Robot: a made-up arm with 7 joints. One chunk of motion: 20 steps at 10 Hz.
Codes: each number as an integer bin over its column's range. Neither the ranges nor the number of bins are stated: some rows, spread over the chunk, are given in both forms.
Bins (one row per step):
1: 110 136 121 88 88 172 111
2: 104 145 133 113 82 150 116
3: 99 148 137 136 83 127 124
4: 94 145 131 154 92 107 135
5: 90 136 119 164 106 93 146
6: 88 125 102 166 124 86 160
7: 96 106 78 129 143 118 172
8: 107 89 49 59 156 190 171
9: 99 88 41 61 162 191 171
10: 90 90 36 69 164 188 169
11: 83 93 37 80 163 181 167
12: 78 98 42 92 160 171 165
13: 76 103 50 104 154 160 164
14: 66 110 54 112 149 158 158
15: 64 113 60 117 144 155 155
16: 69 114 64 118 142 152 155
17: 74 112 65 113 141 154 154
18: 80 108 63 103 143 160 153
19: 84 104 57 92 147 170 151
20: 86 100 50 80 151 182 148
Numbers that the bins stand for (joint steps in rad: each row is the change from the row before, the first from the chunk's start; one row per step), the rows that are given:
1: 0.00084 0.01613 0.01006 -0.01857 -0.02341 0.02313 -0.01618
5: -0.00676 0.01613 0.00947 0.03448 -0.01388 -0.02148 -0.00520
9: -0.00334 -0.01285 -0.01378 -0.03742 0.01576 0.03386 0.00265
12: -0.01133 -0.00682 -0.01348 -0.01578 0.01471 0.02256 0.00076
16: -0.01475 0.00285 -0.00693 0.00237 0.00518 0.01184 -0.00237
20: -0.00829 -0.00561 -0.01110 -0.02416 0.00994 0.02878 -0.00457
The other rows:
2: -0.00144 0.02157 0.01364 -0.00112 -0.02659 0.01071 -0.01461
3: -0.00334 0.02338 0.01483 0.01493 -0.02606 -0.00228 -0.01210
4: -0.00524 0.02157 0.01304 0.02750 -0.02129 -0.01358 -0.00865
6: -0.00753 0.00949 0.00440 0.03587 -0.00435 -0.02544 -0.00080
7: -0.00448 -0.00198 -0.00275 0.01005 0.00571 -0.00736 0.00296
8: -0.00030 -0.01225 -0.01140 -0.03882 0.01259 0.03329 0.00265
10: -0.00676 -0.01165 -0.01527 -0.03184 0.01682 0.03216 0.00202
11: -0.00943 -0.00984 -0.01497 -0.02416 0.01629 0.02821 0.00139
13: -0.01209 -0.00380 -0.01110 -0.00740 0.01153 0.01635 0.00045
14: -0.01589 0.00043 -0.00991 -0.00182 0.00888 0.01522 -0.00143
15: -0.01665 0.00224 -0.00812 0.00167 0.00624 0.01353 -0.00237
17: -0.01285 0.00164 -0.00663 -0.00112 0.00465 0.01296 -0.00269
18: -0.01057 -0.00078 -0.00722 -0.00810 0.00571 0.01635 -0.00300
19: -0.00905 -0.00319 -0.00901 -0.01578 0.00782 0.02200 -0.00363

